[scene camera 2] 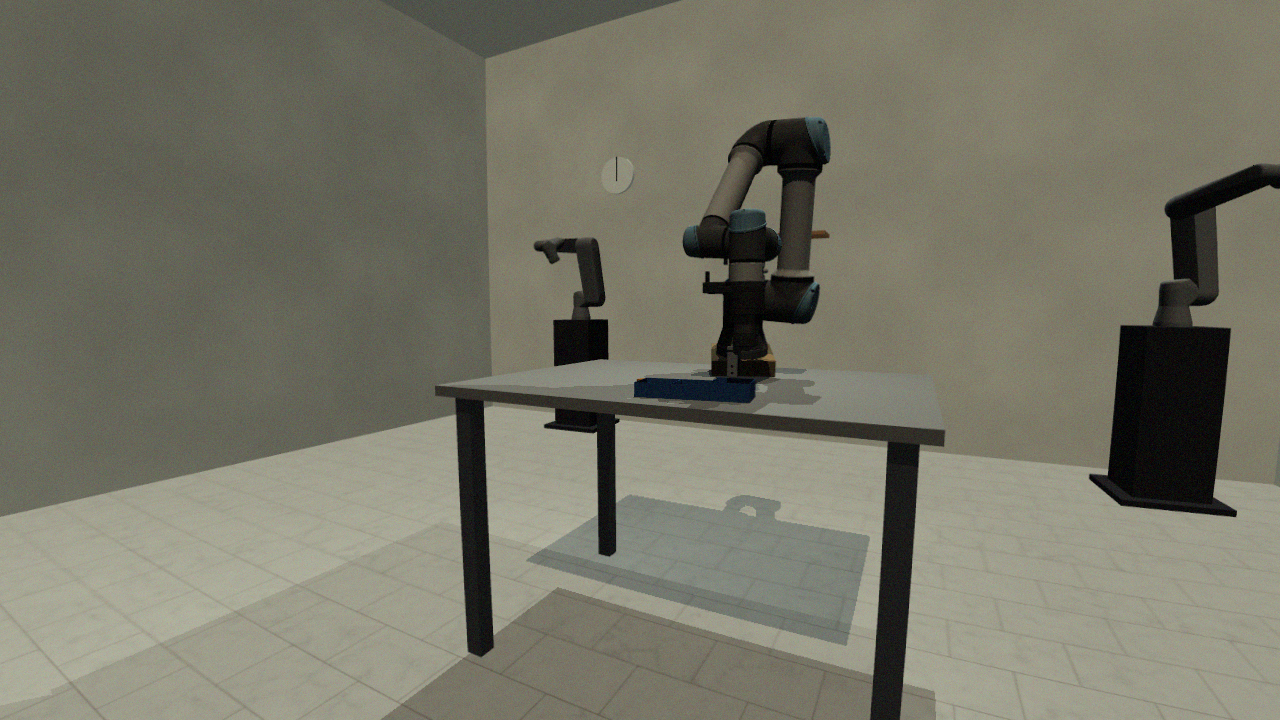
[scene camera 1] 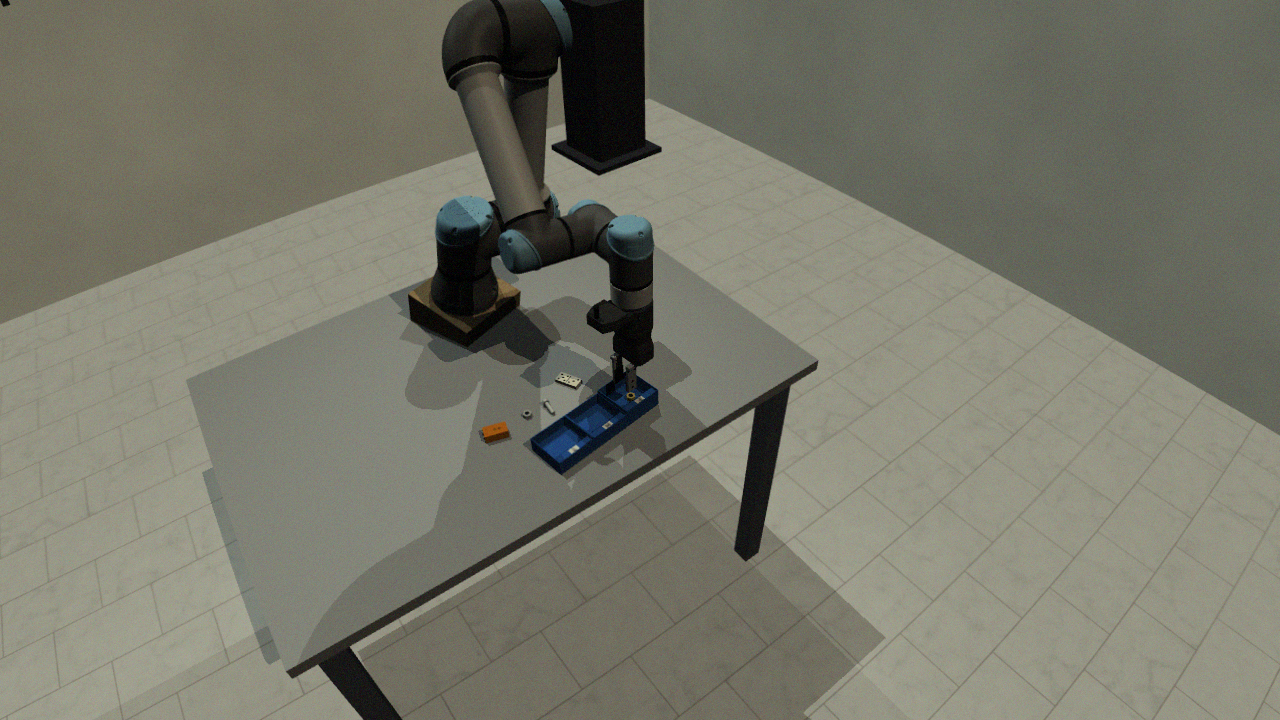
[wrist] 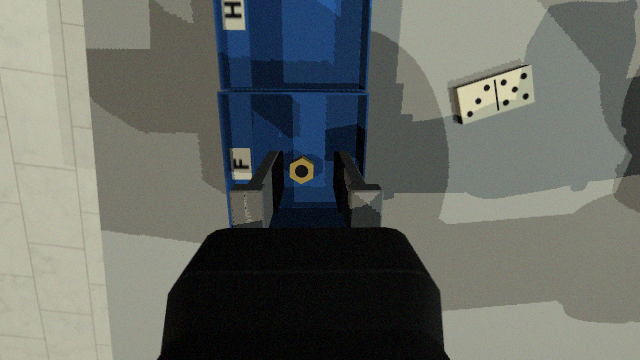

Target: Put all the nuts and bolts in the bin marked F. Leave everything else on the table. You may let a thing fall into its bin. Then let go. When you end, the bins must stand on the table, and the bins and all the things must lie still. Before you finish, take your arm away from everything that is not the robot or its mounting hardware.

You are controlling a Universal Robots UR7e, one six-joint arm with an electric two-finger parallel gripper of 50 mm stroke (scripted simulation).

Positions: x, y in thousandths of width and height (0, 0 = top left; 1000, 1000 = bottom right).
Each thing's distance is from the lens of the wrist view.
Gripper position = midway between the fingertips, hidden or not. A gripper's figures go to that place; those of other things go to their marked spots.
my gripper (wrist: 482, 471): 16 cm
blue bin row (wrist: 504, 168): 20 cm
white domino (wrist: 784, 257): 24 cm
The marked spots on the blue bin row and the white domino are 12 cm apart.
